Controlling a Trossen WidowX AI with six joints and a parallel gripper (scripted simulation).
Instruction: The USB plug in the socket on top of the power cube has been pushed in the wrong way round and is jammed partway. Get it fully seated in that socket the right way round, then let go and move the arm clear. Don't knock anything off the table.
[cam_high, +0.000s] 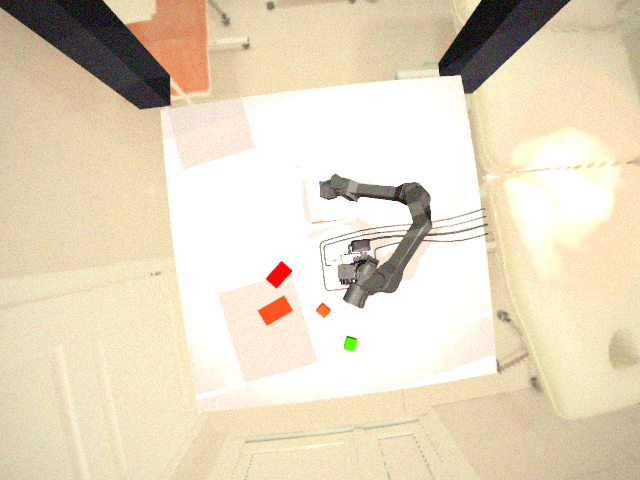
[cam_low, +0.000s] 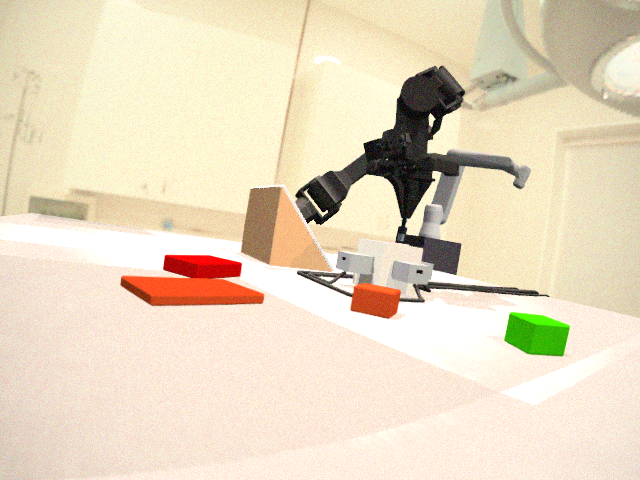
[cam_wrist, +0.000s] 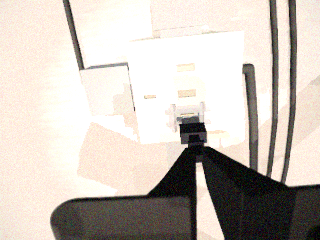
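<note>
My gripper tip is 2 cm above the dark USB plug. From my gripper tip the other things lie so: red block: 32 cm to the right, 11 cm below, 3 cm ahead; small orange block: 18 cm ahead, 15 cm to the right, 11 cm below; USB socket: 5 cm below.
</note>
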